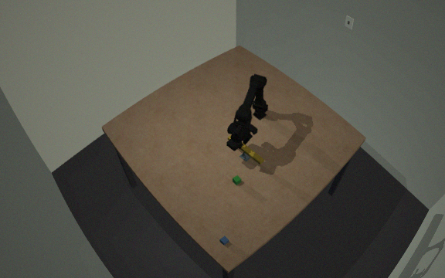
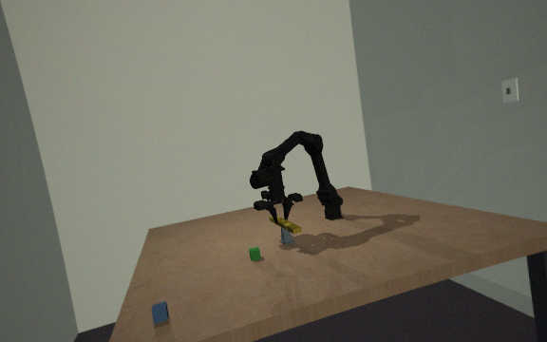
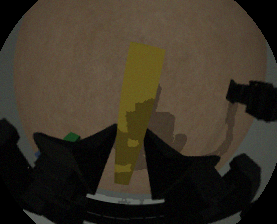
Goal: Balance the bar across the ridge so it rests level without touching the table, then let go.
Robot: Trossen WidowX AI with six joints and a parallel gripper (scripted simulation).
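Now: the yellow bar 3 cm to the left of my gripper tip. Round my gripper tip: blue cube 45 cm ahead, 36 cm to the left, 5 cm below; then green cube 15 cm ahead, 12 cm to the left, 5 cm below.
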